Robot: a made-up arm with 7 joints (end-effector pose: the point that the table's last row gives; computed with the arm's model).
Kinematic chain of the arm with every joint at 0, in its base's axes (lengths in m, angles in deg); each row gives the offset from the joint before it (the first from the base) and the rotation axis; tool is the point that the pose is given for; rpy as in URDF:
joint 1: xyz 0 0 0.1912 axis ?
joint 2: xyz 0 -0.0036 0.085 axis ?
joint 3: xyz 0 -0.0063 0.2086 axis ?
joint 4: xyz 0 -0.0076 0.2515 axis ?
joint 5: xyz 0 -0.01 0.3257 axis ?
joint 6: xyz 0 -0.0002 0.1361 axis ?
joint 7: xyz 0 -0.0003 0.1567 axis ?
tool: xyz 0 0 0 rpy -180 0 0
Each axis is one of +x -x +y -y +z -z.
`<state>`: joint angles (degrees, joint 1 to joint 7).
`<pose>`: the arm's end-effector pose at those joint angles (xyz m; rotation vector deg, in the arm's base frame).
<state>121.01 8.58 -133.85 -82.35 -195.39 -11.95 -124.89</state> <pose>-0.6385 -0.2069 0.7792 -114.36 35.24 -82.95</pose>
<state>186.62 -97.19 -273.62 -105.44 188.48 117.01 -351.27</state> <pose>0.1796 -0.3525 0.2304 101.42 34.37 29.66</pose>
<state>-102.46 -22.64 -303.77 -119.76 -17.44 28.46 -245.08</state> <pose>-0.3644 -0.4577 0.3658 -57.94 53.27 -20.12</pose>
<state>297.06 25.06 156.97 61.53 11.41 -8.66 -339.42</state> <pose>0.1285 -0.1998 1.1870 -70.75 151.57 46.49</pose>
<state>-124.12 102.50 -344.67 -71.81 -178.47 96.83 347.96</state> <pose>-0.3865 0.3889 0.6241 -116.86 32.99 56.89</pose>
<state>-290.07 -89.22 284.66 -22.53 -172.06 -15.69 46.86</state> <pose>-0.5505 0.9087 0.2630 34.93 91.50 -63.98</pose>
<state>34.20 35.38 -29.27 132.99 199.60 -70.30 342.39</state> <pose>0.2303 -0.0723 0.1212 -2.32 51.28 -2.86</pose>
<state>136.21 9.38 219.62 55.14 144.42 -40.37 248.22</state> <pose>0.4232 0.0013 1.0614 113.08 -10.67 -82.56</pose>
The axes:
joint 1: -z
joint 2: +y
joint 3: -z
joint 4: +y
joint 5: -z
joint 6: +y
joint 7: -z

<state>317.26 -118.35 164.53 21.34 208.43 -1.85 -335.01</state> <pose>-0.5542 -0.5833 -0.4142 -43.83 -6.91 -92.07</pose>
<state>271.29 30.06 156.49 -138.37 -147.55 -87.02 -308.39</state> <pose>-0.2380 0.3954 0.2779 73.30 74.79 6.43</pose>
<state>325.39 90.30 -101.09 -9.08 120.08 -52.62 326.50</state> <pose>0.8701 0.5355 0.3544 138.08 68.79 -56.84</pose>
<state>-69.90 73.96 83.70 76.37 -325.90 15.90 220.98</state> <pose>0.7676 0.3098 0.4103 -109.02 -11.06 94.02</pose>
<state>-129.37 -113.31 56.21 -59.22 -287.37 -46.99 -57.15</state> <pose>0.0116 -0.7422 -0.1979 -83.01 49.47 -10.21</pose>
